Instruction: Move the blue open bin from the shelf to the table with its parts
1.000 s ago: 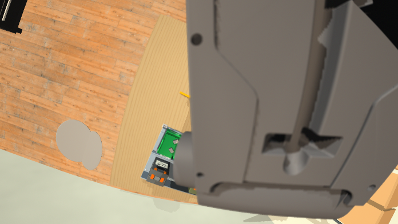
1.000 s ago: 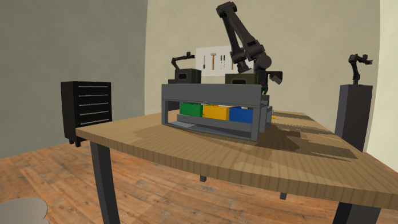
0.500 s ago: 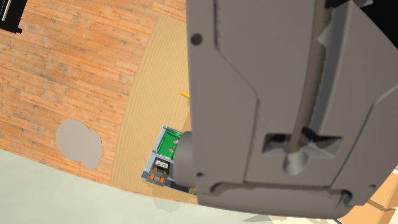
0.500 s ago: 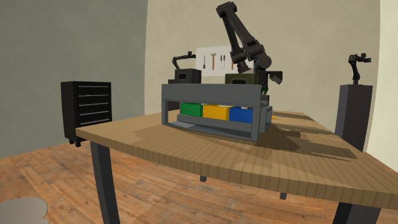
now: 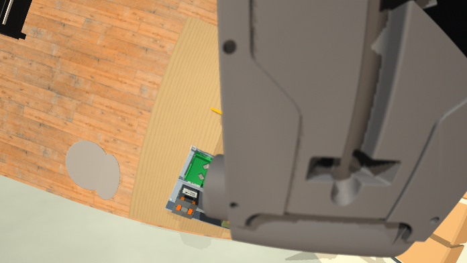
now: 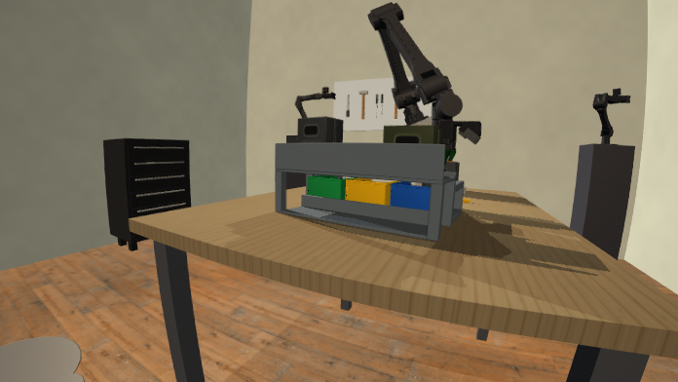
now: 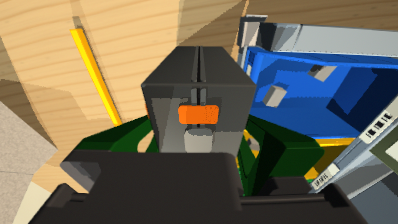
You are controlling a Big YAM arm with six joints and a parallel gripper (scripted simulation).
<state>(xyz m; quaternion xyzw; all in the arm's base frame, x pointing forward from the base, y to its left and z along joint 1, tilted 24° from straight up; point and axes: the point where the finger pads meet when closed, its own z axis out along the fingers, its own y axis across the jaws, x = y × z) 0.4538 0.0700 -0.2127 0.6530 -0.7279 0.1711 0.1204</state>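
Now: hand 30 mm above the grey case. Round my hand: yellow rod 170 mm behind, 100 mm to the right, 90 mm below; yellow bin 140 mm ahead, 130 mm to the right, 50 mm below; blue open bin 150 mm ahead, 50 mm below, 20 mm to the right.
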